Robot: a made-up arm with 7 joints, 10 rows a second.
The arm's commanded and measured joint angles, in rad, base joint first. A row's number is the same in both.
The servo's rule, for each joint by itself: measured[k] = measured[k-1] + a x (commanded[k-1-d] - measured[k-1]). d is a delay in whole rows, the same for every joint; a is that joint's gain. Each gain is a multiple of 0.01, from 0.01 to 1. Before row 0 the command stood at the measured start. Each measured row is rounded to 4 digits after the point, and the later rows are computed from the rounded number. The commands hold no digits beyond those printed.
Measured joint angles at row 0:
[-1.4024 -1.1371 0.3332 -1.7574 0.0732 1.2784 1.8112]
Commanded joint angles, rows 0 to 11:
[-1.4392 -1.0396 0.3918 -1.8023 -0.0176 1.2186 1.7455]
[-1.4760 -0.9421 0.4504 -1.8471 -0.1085 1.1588 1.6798]
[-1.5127 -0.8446 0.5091 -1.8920 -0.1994 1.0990 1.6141]
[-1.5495 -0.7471 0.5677 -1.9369 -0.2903 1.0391 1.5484]
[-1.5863 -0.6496 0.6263 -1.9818 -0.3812 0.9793 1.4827]
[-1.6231 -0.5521 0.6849 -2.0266 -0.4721 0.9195 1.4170]
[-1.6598 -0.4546 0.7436 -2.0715 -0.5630 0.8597 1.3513]
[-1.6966 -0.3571 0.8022 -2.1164 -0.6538 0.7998 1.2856]
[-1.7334 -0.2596 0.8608 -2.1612 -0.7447 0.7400 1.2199]
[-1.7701 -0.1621 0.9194 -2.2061 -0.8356 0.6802 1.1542]
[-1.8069 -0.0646 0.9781 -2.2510 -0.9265 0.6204 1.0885]
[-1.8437 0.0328 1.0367 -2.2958 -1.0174 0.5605 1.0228]
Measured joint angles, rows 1 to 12:
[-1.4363 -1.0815 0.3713 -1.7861 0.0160 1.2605 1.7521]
[-1.4728 -1.0020 0.4227 -1.8251 -0.0624 1.2300 1.6870]
[-1.5095 -0.9123 0.4789 -1.8679 -0.1487 1.1907 1.6214]
[-1.5463 -0.8181 0.5366 -1.9121 -0.2379 1.1452 1.5557]
[-1.5831 -0.7221 0.5949 -1.9567 -0.3282 1.0954 1.4900]
[-1.6199 -0.6252 0.6534 -2.0014 -0.4189 1.0426 1.4243]
[-1.6566 -0.5280 0.7120 -2.0463 -0.5097 0.9877 1.3586]
[-1.6934 -0.4306 0.7706 -2.0912 -0.6005 0.9313 1.2929]
[-1.7302 -0.3331 0.8292 -2.1360 -0.6913 0.8739 1.2272]
[-1.7669 -0.2356 0.8878 -2.1809 -0.7822 0.8158 1.1615]
[-1.8037 -0.1381 0.9465 -2.2258 -0.8731 0.7572 1.0958]
[-1.8405 -0.0407 1.0051 -2.2706 -0.9640 0.6982 1.0301]
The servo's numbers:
d 0
a 0.92 0.57 0.65 0.64 0.63 0.30 0.90

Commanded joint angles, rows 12 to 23:
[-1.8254 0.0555 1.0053 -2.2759 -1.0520 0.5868 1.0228]
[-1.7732 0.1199 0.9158 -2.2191 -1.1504 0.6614 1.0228]
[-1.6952 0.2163 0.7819 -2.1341 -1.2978 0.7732 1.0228]
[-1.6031 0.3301 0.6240 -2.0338 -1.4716 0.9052 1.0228]
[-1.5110 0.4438 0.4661 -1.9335 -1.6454 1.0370 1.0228]
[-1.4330 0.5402 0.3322 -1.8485 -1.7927 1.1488 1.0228]
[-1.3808 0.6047 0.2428 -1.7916 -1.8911 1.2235 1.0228]
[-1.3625 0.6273 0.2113 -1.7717 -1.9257 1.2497 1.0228]
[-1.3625 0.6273 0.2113 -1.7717 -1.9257 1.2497 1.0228]
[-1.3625 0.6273 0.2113 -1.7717 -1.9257 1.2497 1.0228]
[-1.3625 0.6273 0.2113 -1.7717 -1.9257 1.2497 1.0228]
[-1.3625 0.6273 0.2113 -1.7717 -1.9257 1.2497 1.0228]
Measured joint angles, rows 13 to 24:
[-1.8266 0.0141 1.0052 -2.2740 -1.0194 0.6648 1.0235]
[-1.7775 0.0744 0.9471 -2.2389 -1.1019 0.6638 1.0229]
[-1.7018 0.1553 0.8397 -2.1718 -1.2253 0.6966 1.0228]
[-1.6110 0.2549 0.6995 -2.0835 -1.3805 0.7592 1.0228]
[-1.5190 0.3626 0.5478 -1.9875 -1.5474 0.8425 1.0228]
[-1.4399 0.4638 0.4077 -1.8985 -1.7019 0.9344 1.0228]
[-1.3855 0.5441 0.3005 -1.8301 -1.8211 1.0211 1.0228]
[-1.3643 0.5915 0.2425 -1.7927 -1.8870 1.0897 1.0228]
[-1.3626 0.6119 0.2222 -1.7793 -1.9114 1.1377 1.0228]
[-1.3625 0.6207 0.2151 -1.7744 -1.9204 1.1713 1.0228]
[-1.3625 0.6245 0.2126 -1.7727 -1.9237 1.1948 1.0228]
[-1.3625 0.6261 0.2118 -1.7721 -1.9250 1.2113 1.0228]

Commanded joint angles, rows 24 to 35:
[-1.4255 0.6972 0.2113 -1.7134 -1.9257 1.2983 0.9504]
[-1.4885 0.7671 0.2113 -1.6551 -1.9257 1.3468 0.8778]
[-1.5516 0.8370 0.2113 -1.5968 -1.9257 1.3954 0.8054]
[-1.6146 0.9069 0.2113 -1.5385 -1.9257 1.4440 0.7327]
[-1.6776 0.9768 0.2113 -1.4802 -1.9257 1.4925 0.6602]
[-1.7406 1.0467 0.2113 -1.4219 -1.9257 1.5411 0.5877]
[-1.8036 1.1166 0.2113 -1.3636 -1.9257 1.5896 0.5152]
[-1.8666 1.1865 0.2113 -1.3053 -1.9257 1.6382 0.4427]
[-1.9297 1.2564 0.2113 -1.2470 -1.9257 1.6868 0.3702]
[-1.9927 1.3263 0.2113 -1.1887 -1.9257 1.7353 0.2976]
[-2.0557 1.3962 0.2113 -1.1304 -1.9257 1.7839 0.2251]
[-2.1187 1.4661 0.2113 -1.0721 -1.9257 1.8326 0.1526]
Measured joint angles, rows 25 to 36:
[-1.4205 0.6666 0.2115 -1.7345 -1.9254 1.2374 0.9576]
[-1.4831 0.7239 0.2114 -1.6837 -1.9256 1.2702 0.8858]
[-1.5461 0.7884 0.2113 -1.6281 -1.9257 1.3078 0.8134]
[-1.6091 0.8559 0.2113 -1.5708 -1.9257 1.3487 0.7408]
[-1.6721 0.9248 0.2113 -1.5128 -1.9257 1.3918 0.6683]
[-1.7351 0.9943 0.2113 -1.4546 -1.9257 1.4366 0.5958]
[-1.7981 1.0640 0.2113 -1.3964 -1.9257 1.4825 0.5233]
[-1.8611 1.1338 0.2113 -1.3381 -1.9257 1.5292 0.4508]
[-1.9242 1.2037 0.2113 -1.2798 -1.9257 1.5765 0.3783]
[-1.9872 1.2736 0.2113 -1.2215 -1.9257 1.6241 0.3057]
[-2.0502 1.3435 0.2113 -1.1632 -1.9257 1.6720 0.2332]
[-2.1132 1.4134 0.2113 -1.1049 -1.9257 1.7202 0.1607]

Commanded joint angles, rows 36 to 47:
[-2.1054 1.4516 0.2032 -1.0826 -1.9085 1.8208 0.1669]
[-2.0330 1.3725 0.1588 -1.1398 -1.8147 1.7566 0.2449]
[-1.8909 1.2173 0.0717 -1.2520 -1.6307 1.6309 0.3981]
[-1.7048 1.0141 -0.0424 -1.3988 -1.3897 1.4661 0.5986]
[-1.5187 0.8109 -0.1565 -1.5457 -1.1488 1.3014 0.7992]
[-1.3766 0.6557 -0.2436 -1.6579 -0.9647 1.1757 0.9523]
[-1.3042 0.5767 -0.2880 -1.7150 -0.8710 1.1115 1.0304]
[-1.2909 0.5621 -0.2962 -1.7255 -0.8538 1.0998 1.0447]
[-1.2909 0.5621 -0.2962 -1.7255 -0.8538 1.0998 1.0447]
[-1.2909 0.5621 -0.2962 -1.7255 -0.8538 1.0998 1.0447]
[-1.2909 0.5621 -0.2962 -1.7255 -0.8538 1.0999 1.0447]
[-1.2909 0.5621 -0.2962 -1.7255 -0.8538 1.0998 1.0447]
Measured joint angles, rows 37 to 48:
[-2.1060 1.4352 0.2060 -1.0906 -1.9149 1.7504 0.1663]
[-2.0388 1.3995 0.1753 -1.1221 -1.8518 1.7523 0.2370]
[-1.9027 1.2956 0.1080 -1.2052 -1.7125 1.7159 0.3820]
[-1.7206 1.1351 0.0102 -1.3291 -1.5091 1.6410 0.5769]
[-1.5349 0.9503 -0.0982 -1.4677 -1.2821 1.5391 0.7770]
[-1.3893 0.7824 -0.1927 -1.5894 -1.0821 1.4301 0.9348]
[-1.3110 0.6652 -0.2546 -1.6698 -0.9491 1.3345 1.0208]
[-1.2925 0.6064 -0.2816 -1.7054 -0.8891 1.2641 1.0423]
[-1.2910 0.5811 -0.2911 -1.7183 -0.8669 1.2148 1.0445]
[-1.2909 0.5703 -0.2944 -1.7229 -0.8586 1.1803 1.0447]
[-1.2909 0.5656 -0.2956 -1.7246 -0.8556 1.1562 1.0447]
[-1.2909 0.5636 -0.2960 -1.7252 -0.8545 1.1393 1.0447]

